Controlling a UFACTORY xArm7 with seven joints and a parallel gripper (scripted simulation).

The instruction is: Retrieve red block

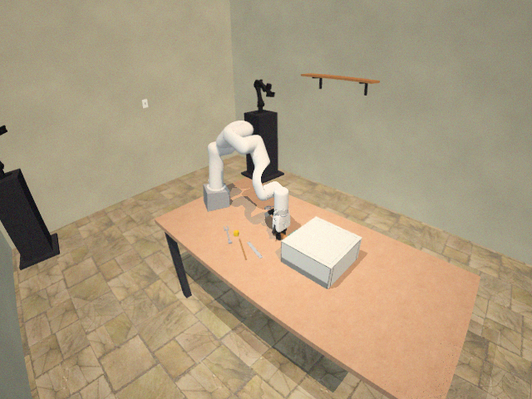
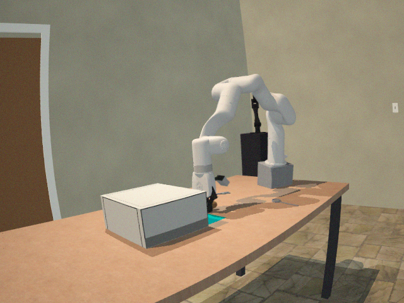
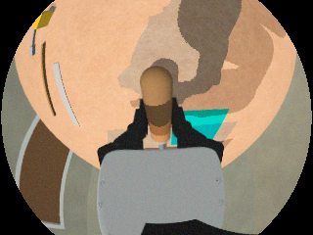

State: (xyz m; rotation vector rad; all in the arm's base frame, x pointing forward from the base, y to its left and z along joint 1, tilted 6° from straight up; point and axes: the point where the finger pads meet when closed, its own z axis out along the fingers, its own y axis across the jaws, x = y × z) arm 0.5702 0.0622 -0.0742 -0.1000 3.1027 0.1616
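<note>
The teal square is 60 mm ahead of my hand, 80 mm to the left of it and 20 mm below it. From my hand the other things lie so: thin wooden stick (70 mm behind, 220 mm to the right, 20 mm below); then grey flat bar (20 mm behind, 170 mm to the right, 20 mm below); then long tool (130 mm ahead, 50 mm to the left, 10 mm below).
</note>
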